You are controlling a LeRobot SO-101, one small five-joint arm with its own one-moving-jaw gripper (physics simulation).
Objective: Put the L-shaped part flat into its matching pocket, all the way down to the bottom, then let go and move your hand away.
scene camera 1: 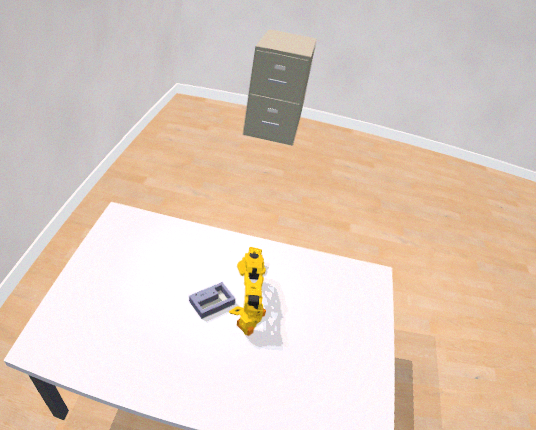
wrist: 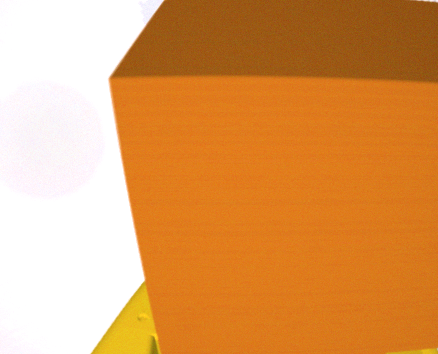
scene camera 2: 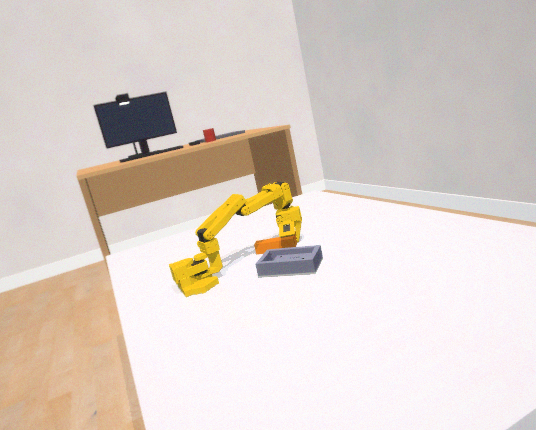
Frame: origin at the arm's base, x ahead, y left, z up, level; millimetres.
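Seen in the pictures: hand, its tool point: [scene camera 1: 246, 333] [wrist: 187, 284] [scene camera 2: 296, 240]; arm's base, origin of its link: [scene camera 2: 205, 283].
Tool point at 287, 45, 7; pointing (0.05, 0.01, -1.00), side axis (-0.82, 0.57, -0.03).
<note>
Pixels of each thing's top centre, then the offset from my tool point to it, as dx, dy, dz. Level surfaces: height alone.
- orange L-shaped part, centre of its top: [scene camera 2: 275, 237] [scene camera 1: 254, 317] -56, +16, +25
- grey-blue pocket block, centre of its top: [scene camera 2: 288, 253] [scene camera 1: 212, 296] -98, -146, +30
- white table, height of its surface: dz -7
The orange L-shaped part [scene camera 1: 248, 330] [scene camera 2: 270, 245] [wrist: 280, 200] is held by my gripper [scene camera 1: 246, 322] [scene camera 2: 292, 239], which is shut on it. In the wrist view the part fills most of the picture and hides most of the jaws; a bit of yellow jaw shows at the lower left. The part is outside the pocket, beside the grey-blue pocket block [scene camera 1: 217, 307] [scene camera 2: 287, 268]. In scene camera 2 it shows behind the block. Its height over the table is hard to tell. The block's recess is open upward, and part of its floor shows in scene camera 1.
The white table [scene camera 1: 325, 350] [scene camera 2: 350, 340] carries the block and the arm. The arm's yellow base [scene camera 1: 254, 260] [scene camera 2: 195, 275] stands near one table edge. Off the table are a filing cabinet [scene camera 1: 275, 95] and a wooden desk [scene camera 2: 175, 187] with a monitor [scene camera 2: 137, 120] and a red cup [scene camera 2: 209, 135].
</note>
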